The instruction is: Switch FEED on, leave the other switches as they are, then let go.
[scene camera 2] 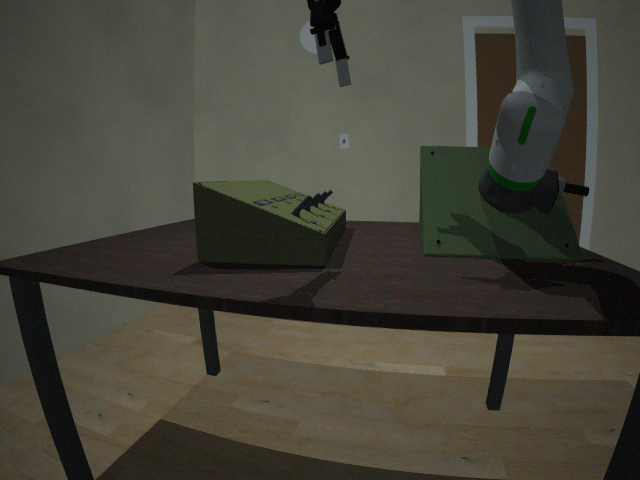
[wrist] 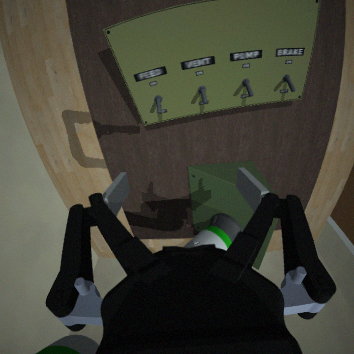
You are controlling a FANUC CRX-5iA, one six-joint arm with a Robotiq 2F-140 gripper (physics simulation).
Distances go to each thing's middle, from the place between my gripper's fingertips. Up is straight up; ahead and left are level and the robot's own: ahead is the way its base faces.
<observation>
Right now my hand is 170 mm short of the sloped switch panel point(scene camera 2: 254, 222), 90 mm to the left of it and 310 mm above it.
</observation>
